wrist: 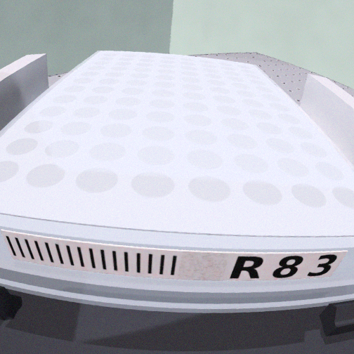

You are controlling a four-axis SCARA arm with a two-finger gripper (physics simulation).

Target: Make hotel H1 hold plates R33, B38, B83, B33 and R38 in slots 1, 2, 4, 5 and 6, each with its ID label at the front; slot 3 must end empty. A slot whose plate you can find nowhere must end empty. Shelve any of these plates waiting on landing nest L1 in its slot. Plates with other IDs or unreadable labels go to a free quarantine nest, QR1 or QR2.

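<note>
A white plate (160, 145) with rows of round wells fills most of the wrist view. Its front label (175, 260) faces the camera and shows a barcode at the left and the ID R83 at the right. My gripper (176, 79) is shut on this plate, one pale finger at its left side and the other at its right side. The plate looks level. What lies straight beneath the plate is hidden. Hotel H1, landing nest L1 and the quarantine nests cannot be made out in this view.
A dark surface (200, 332) shows below the plate's front edge, with a dark fitting (337, 320) at the lower right and part of another at the lower left. A grey perforated table top (280, 70) shows behind the plate at the right. A pale green wall (260, 25) stands behind.
</note>
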